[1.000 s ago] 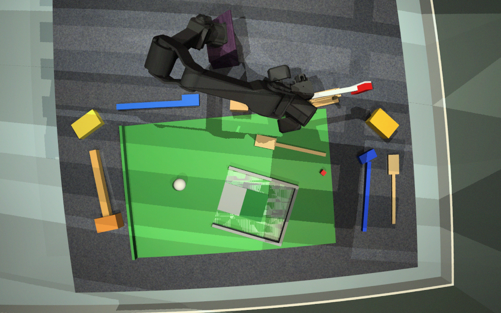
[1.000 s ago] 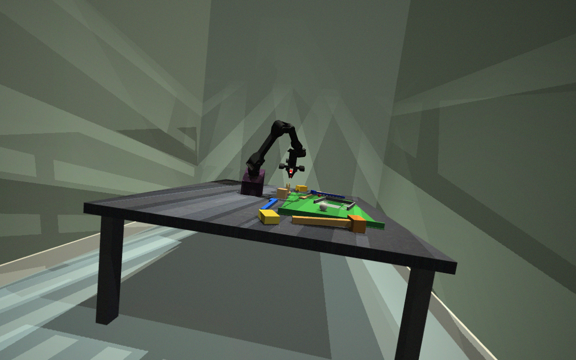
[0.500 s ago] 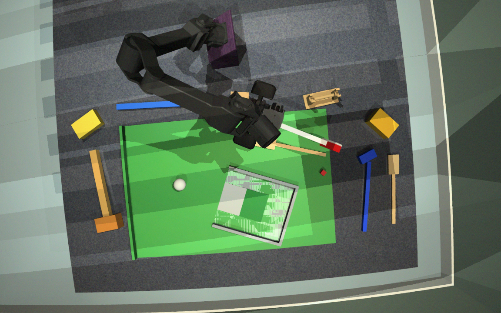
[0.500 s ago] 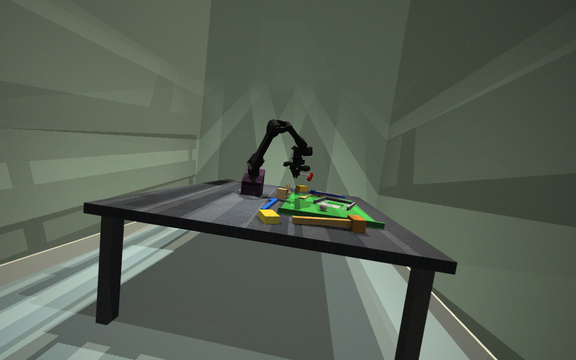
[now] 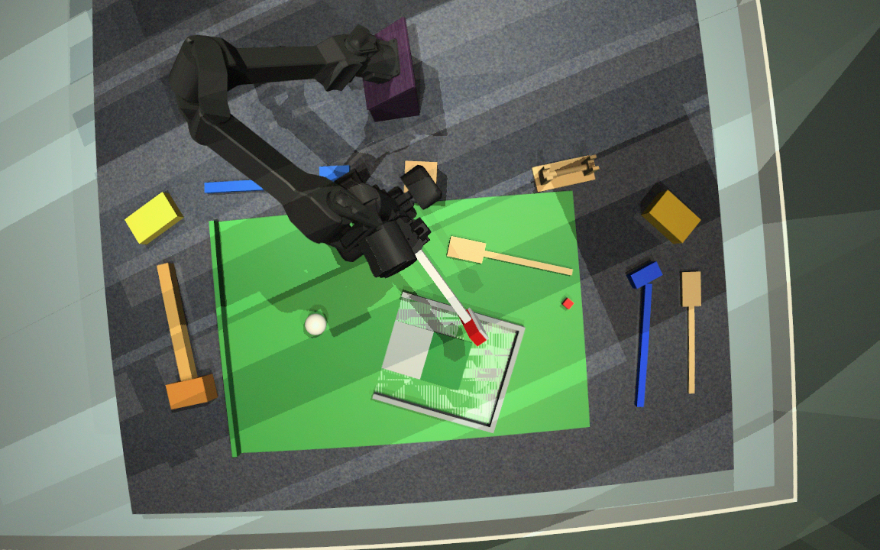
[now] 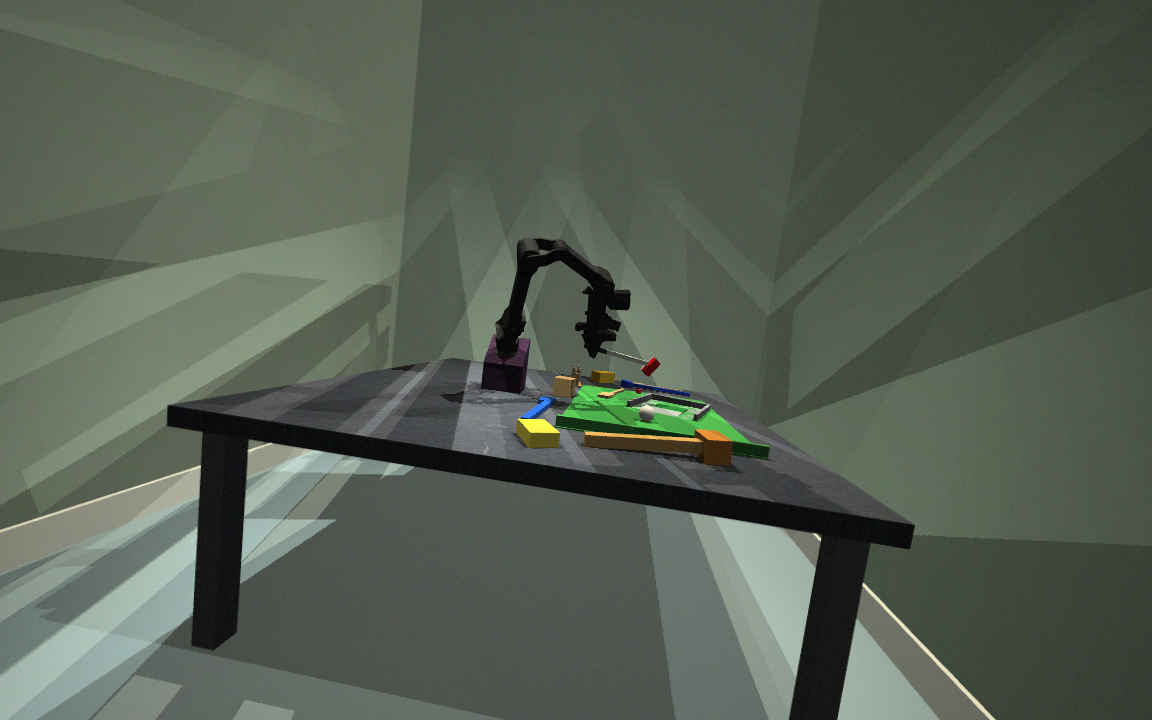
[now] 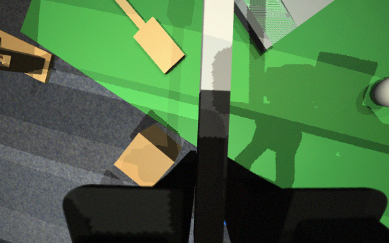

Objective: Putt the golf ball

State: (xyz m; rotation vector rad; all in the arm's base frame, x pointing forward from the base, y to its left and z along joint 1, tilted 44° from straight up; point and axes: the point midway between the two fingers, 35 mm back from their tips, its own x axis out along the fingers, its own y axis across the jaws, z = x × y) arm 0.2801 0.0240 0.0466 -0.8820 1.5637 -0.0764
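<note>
Right now my gripper tip is 100 mm short of the red putter, 60 mm to the right of it and 10 mm below it. The rest, counted from my gripper tip: tan stand 70 mm behind, 330 mm to the left, 110 mm below; then white golf ball 170 mm ahead, 190 mm to the right, 120 mm below; then red cube 190 mm ahead, 310 mm to the left, 130 mm below.
</note>
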